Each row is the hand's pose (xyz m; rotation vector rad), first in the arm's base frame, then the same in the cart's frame.
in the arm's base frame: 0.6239 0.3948 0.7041 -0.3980 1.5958 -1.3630
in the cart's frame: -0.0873 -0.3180 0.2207 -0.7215 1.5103 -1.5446
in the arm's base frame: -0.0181 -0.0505 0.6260 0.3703 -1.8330 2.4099
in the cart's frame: -0.6987 -0.7887 0.3664 0.5668 -1.4246 2.5432
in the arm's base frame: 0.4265 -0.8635 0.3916 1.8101 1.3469 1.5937
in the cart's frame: -0.2327 -1.6196 0.2892 1.7675 1.6085 1.2430
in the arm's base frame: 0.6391 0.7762 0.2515 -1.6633 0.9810 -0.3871
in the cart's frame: -0.1657 -0.0750 -0.3135 -1.9881 1.0272 -0.3744
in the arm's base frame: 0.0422 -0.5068 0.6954 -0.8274 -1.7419 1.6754
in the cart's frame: -0.5951 -1.2062 0.5441 -0.7519 -1.4642 1.9899
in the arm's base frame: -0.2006 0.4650 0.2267 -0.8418 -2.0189 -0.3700
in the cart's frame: -0.9746 -0.4087 -0.1214 -0.9490 -1.9699 0.0051
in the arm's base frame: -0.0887 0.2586 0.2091 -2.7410 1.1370 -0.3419
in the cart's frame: -0.8513 -0.6082 -0.1010 2.7990 -1.0200 0.2777
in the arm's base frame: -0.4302 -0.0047 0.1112 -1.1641 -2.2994 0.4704
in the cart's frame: -1.1826 -0.8994 -0.0701 -1.1473 -2.1864 0.8877
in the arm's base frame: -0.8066 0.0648 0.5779 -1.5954 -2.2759 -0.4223
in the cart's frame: -1.4923 -0.7171 0.4148 -1.6214 -2.3300 0.0291
